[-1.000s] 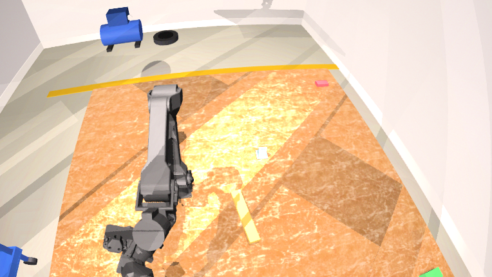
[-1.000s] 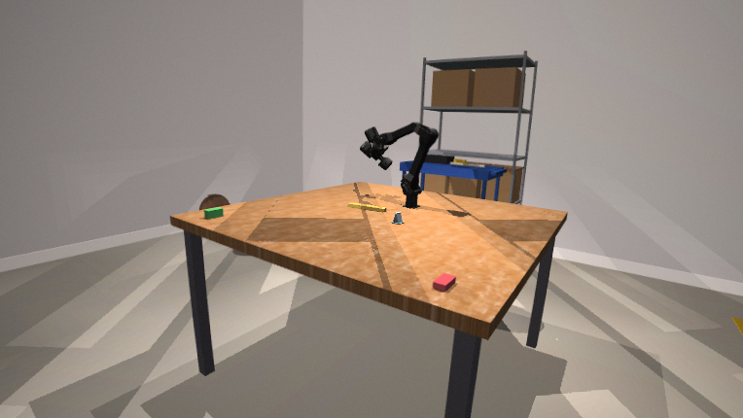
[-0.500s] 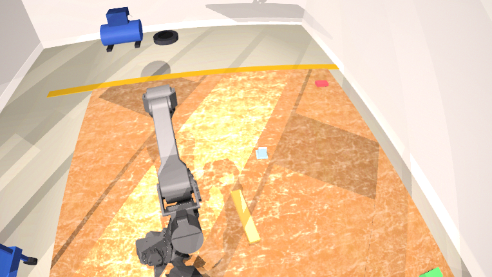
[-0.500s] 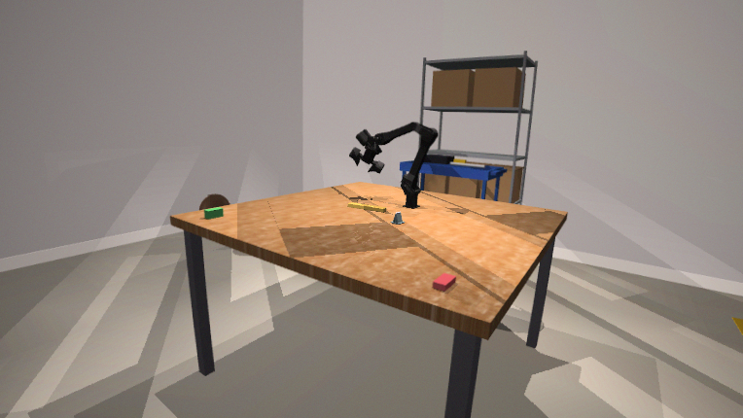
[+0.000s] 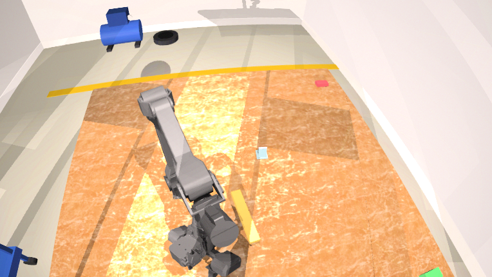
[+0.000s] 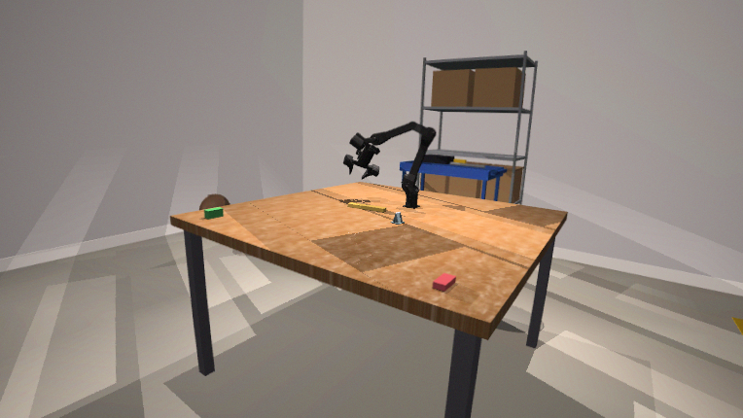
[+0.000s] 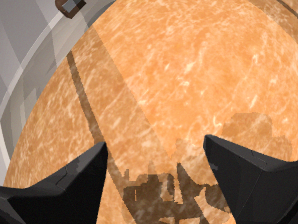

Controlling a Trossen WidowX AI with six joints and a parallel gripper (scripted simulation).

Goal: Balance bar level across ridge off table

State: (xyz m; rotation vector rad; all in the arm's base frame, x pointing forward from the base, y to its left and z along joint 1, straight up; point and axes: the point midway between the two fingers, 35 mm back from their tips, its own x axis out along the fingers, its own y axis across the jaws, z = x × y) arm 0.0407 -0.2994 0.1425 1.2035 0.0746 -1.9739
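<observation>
Right now my gripper tip is 190 mm to the right of the bar, 160 mm short of it and 110 mm above it. Round my gripper tip: green block 710 mm ahead, 180 mm to the right, 100 mm below; pink block 820 mm to the left, 710 mm ahead, 110 mm below.
</observation>
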